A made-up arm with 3 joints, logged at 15 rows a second.
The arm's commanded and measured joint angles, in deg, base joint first. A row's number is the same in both.
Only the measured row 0 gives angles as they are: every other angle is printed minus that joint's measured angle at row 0.
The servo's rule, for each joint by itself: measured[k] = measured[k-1] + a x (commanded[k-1-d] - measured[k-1]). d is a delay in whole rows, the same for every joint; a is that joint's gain. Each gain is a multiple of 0.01, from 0.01 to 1. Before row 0 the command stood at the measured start. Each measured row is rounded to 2 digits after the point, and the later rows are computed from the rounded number. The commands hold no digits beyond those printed.
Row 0, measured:
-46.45, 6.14, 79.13
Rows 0 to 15, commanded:
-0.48, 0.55, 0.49
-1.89, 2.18, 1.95
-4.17, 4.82, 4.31
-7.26, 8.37, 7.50
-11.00, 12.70, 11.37
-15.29, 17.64, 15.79
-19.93, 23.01, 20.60
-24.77, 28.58, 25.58
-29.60, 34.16, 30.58
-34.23, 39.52, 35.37
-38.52, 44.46, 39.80
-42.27, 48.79, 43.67
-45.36, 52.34, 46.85
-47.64, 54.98, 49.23
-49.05, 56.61, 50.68
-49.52, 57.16, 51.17
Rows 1 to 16, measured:
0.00, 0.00, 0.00
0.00, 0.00, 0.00
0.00, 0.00, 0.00
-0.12, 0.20, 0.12
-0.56, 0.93, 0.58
-1.46, 2.37, 1.51
-2.91, 4.59, 3.01
-4.93, 7.59, 5.10
-7.52, 11.31, 7.77
-10.62, 15.64, 10.98
-14.16, 20.43, 14.63
-18.02, 25.51, 18.62
-22.07, 30.69, 22.81
-26.18, 35.78, 27.06
-30.20, 40.59, 31.21
-33.99, 44.94, 35.12
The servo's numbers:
d 3
a 0.25 0.37 0.25

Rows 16 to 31, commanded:
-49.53, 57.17, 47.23
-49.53, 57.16, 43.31
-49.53, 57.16, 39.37
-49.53, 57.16, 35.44
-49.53, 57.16, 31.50
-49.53, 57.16, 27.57
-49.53, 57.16, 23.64
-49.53, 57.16, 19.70
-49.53, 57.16, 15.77
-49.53, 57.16, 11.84
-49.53, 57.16, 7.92
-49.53, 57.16, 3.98
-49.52, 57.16, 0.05
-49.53, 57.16, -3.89
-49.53, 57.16, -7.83
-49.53, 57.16, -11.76
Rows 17 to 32, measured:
-37.40, 48.65, 38.65
-40.31, 51.60, 41.66
-42.61, 53.66, 44.04
-44.34, 54.96, 44.84
-45.64, 55.77, 44.46
-46.61, 56.28, 43.19
-47.34, 56.61, 41.25
-47.89, 56.81, 38.81
-48.30, 56.94, 36.00
-48.61, 57.02, 32.91
-48.84, 57.07, 29.61
-49.01, 57.10, 26.15
-49.14, 57.12, 22.57
-49.24, 57.13, 18.91
-49.31, 57.14, 15.18
-49.36, 57.15, 11.40

